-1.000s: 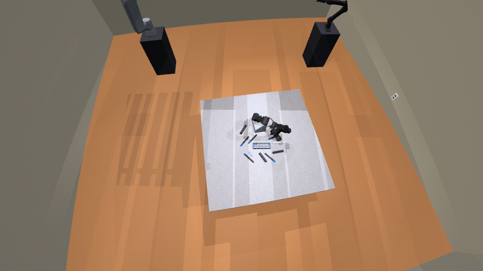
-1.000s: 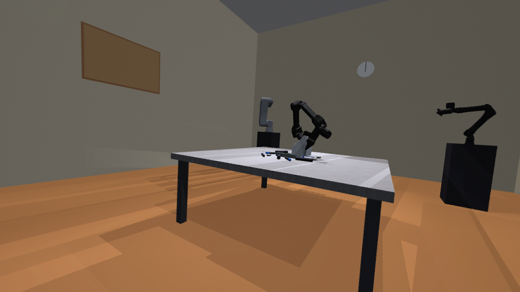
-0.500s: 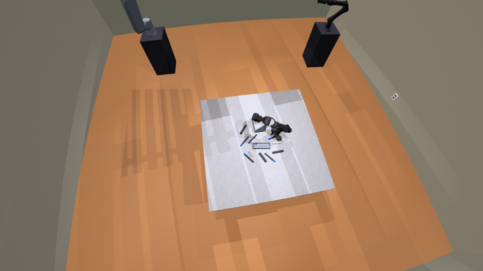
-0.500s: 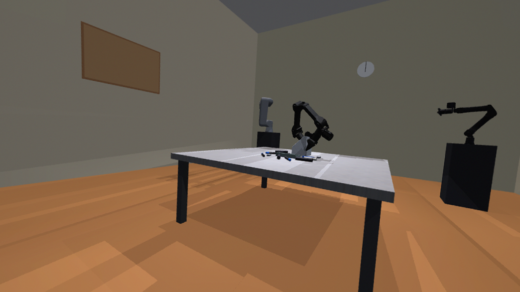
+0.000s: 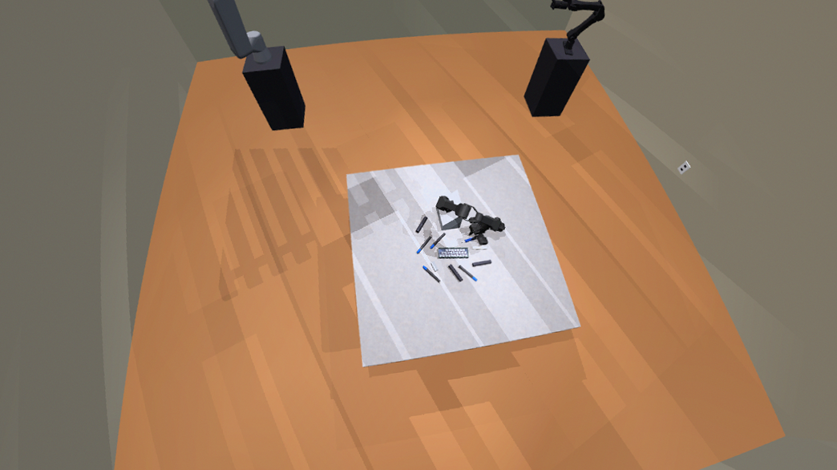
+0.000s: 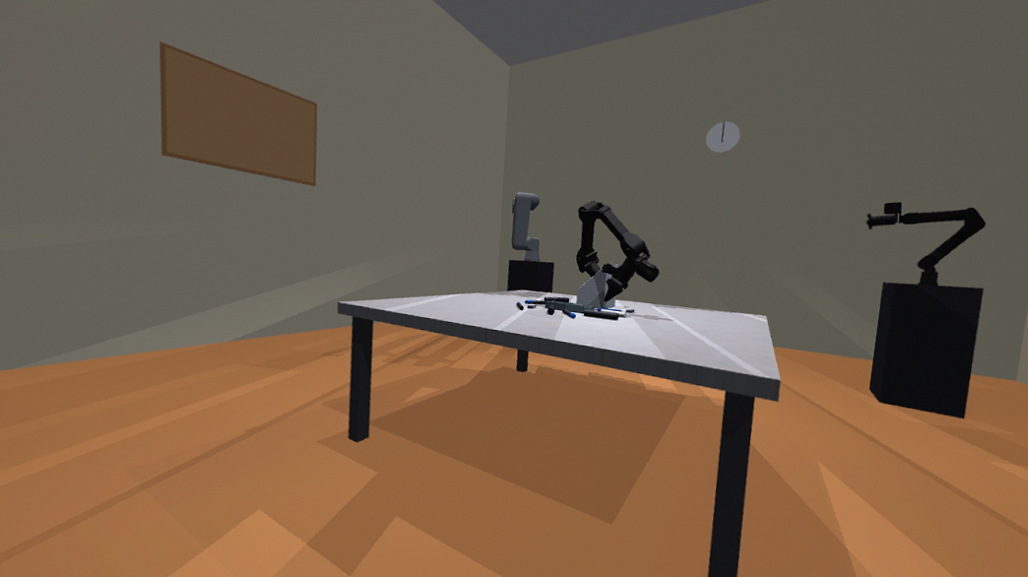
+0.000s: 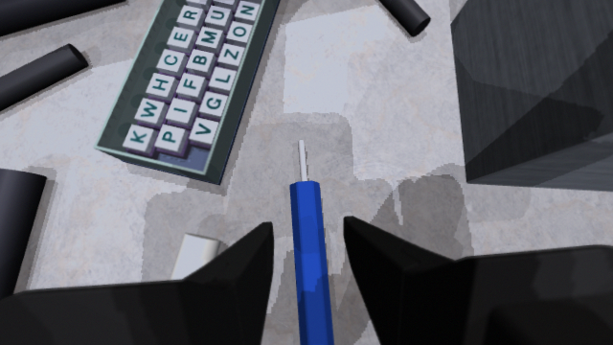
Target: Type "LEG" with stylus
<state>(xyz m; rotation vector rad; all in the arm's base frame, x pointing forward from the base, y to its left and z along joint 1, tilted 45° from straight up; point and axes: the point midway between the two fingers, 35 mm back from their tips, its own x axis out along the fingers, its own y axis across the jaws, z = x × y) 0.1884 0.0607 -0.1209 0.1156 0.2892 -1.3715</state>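
The stylus lies 1 cm to the right of my gripper tip and 4 cm below it. The rest, counted from my gripper tip: stylus tip 1 cm ahead, 5 cm to the right, 4 cm below; white cylinder 6 cm ahead, 6 cm to the left, 4 cm below.
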